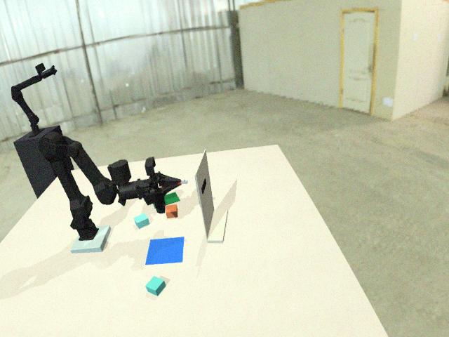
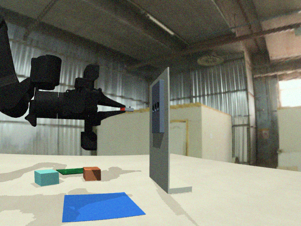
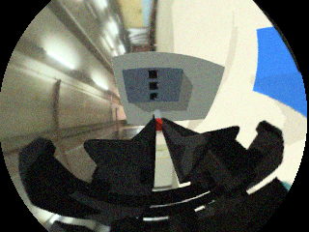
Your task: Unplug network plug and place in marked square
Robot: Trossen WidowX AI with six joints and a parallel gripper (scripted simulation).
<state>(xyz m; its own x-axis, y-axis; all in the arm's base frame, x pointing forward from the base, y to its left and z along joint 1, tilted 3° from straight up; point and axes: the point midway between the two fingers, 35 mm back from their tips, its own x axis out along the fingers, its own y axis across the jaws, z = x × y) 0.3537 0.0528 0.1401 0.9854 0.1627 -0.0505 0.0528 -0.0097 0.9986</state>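
My gripper tip is 7 cm past the blue marked square, 13 cm to the left of it and 18 cm above it. From my gripper tip the other things lie so: orange block (8 cm behind, 7 cm to the left, 17 cm below); upright panel (8 cm ahead, 3 cm to the right, 6 cm below); network plug (1 cm ahead).
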